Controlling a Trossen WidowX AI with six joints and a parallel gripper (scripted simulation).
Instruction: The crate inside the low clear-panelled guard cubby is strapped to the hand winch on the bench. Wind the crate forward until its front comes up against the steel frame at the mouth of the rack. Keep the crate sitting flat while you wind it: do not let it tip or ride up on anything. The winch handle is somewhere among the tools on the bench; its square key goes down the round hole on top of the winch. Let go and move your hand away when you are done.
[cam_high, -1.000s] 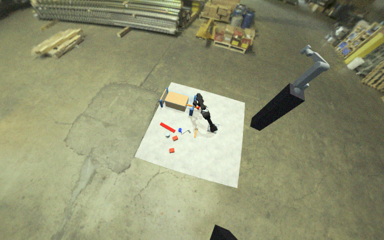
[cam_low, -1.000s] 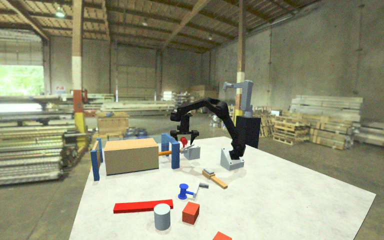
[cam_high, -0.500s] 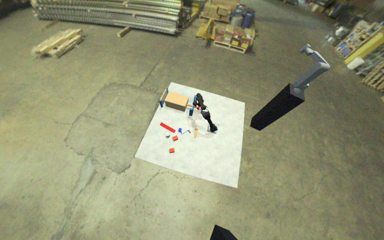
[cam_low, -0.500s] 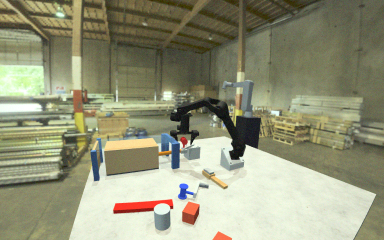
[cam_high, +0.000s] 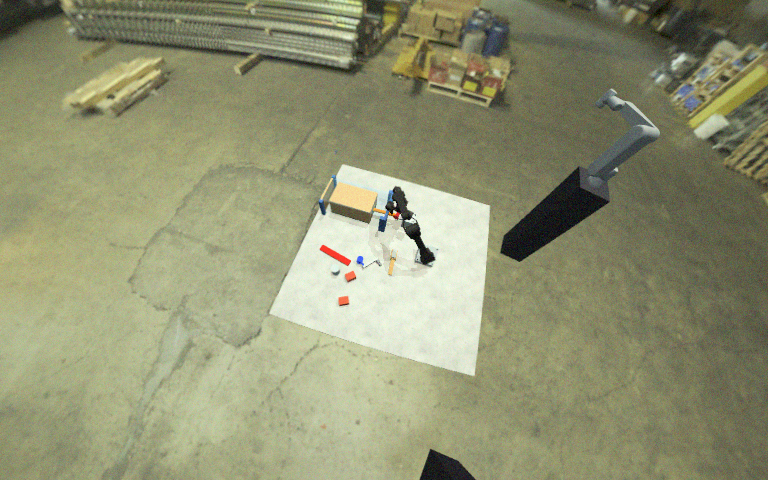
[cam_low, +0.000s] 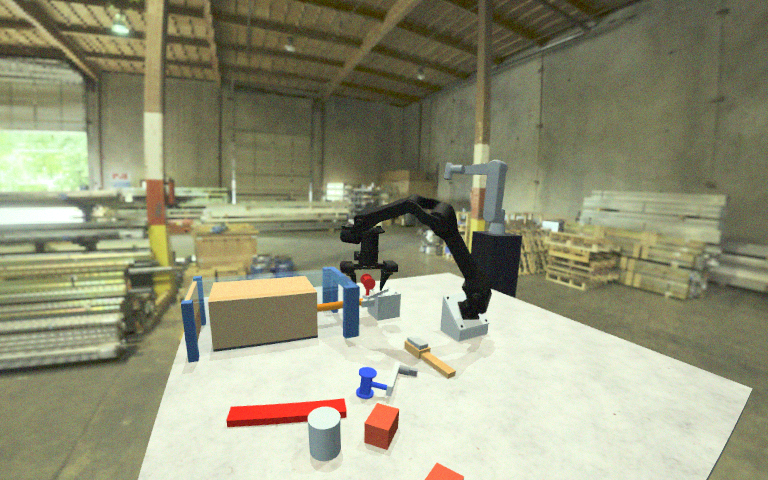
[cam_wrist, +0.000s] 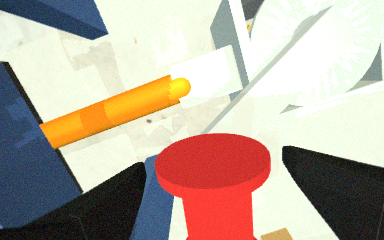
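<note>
Now: gripper tip 30 mm past the red-knobbed winch handle, 20 mm to the left of it and 10 mm above it. Also, from my gripper tip: blue frame 80 mm ahead, 30 mm to the right, 10 mm below; then red knob 20 mm above; then grey winch 90 mm behind, 80 mm below, 70 mm to the right.
</note>
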